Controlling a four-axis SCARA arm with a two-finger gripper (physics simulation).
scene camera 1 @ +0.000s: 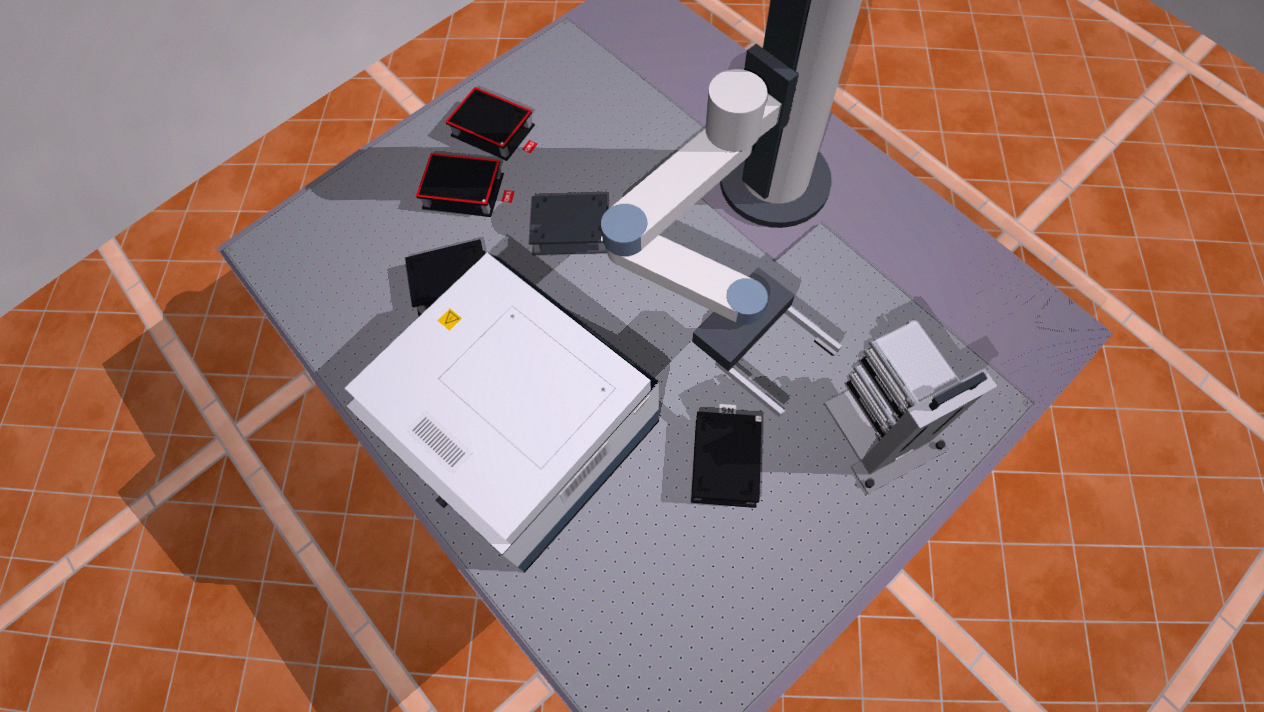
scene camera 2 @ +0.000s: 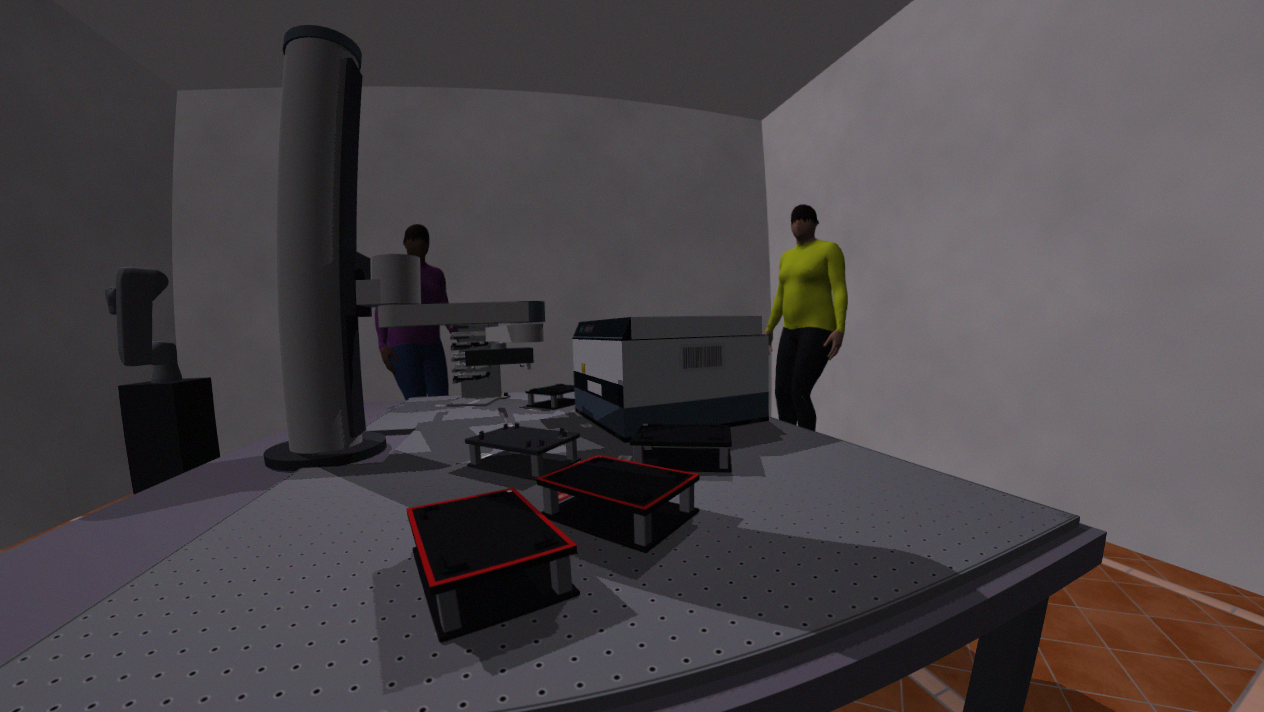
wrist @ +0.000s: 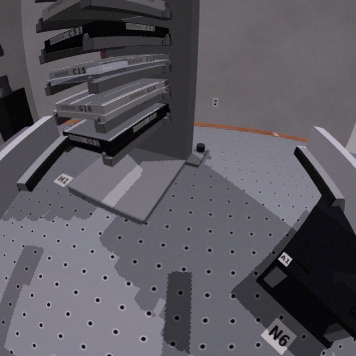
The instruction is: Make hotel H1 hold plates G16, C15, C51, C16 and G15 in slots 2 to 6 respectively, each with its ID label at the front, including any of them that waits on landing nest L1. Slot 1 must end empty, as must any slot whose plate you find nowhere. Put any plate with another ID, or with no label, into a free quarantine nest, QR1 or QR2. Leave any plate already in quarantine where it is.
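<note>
Hotel H1 holds a stack of plates. In the wrist view, the lowest, slot 1, holds a black-sided plate whose front label looks like G51. Above it are a white plate G16 in slot 2, a clear plate C15 in slot 3 and a black plate C51 in slot 4. The upper slots are cut off. My gripper is open and empty, its fingers pointing toward the hotel, short of it. The red-rimmed quarantine nests show no plate.
Black nest N6 stands near the hotel, by the right finger in the wrist view. A large white instrument, a grey nest and a black nest stand farther back.
</note>
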